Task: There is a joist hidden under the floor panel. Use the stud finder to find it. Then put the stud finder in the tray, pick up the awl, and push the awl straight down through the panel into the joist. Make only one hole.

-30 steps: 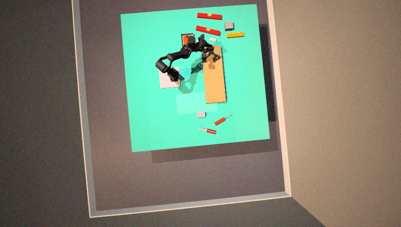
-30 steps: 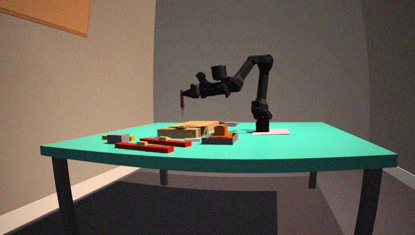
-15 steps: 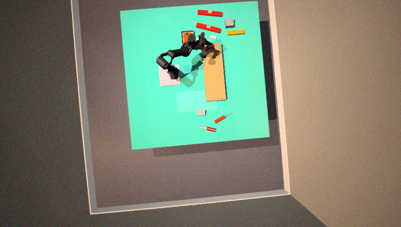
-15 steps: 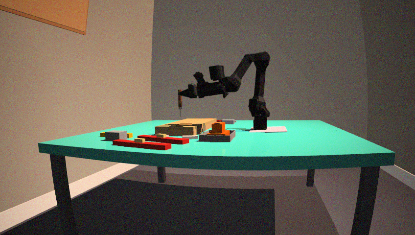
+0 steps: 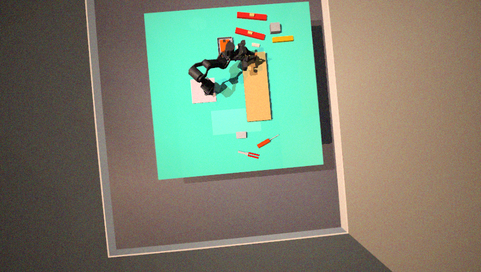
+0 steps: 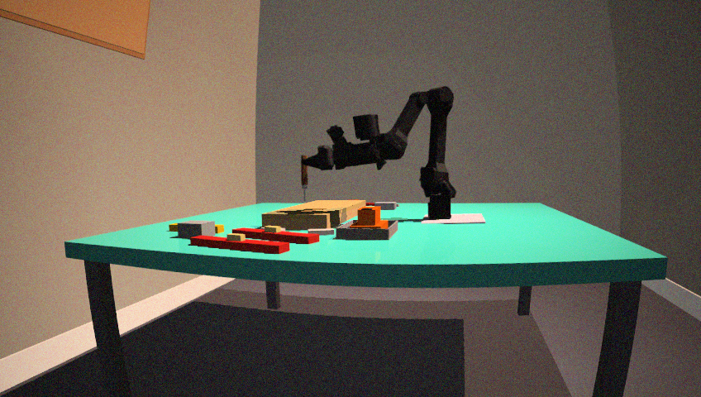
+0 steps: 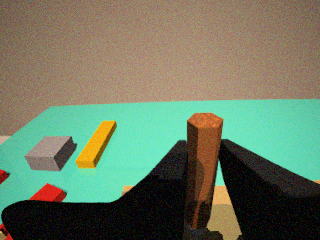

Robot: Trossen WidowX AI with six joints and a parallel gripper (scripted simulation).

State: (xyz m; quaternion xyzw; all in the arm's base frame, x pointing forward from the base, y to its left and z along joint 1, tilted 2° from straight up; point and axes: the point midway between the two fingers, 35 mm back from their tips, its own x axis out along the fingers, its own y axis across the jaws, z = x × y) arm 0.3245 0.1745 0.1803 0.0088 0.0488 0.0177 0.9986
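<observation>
Now: gripper tip 5 cm above the awl. Also, from my gripper tip: yellow bar 24 cm ahead, 20 cm to the left, 16 cm below; orange stud finder 21 cm behind, 16 cm to the left, 12 cm below; grey tray 21 cm behind, 16 cm below, 14 cm to the left.
</observation>
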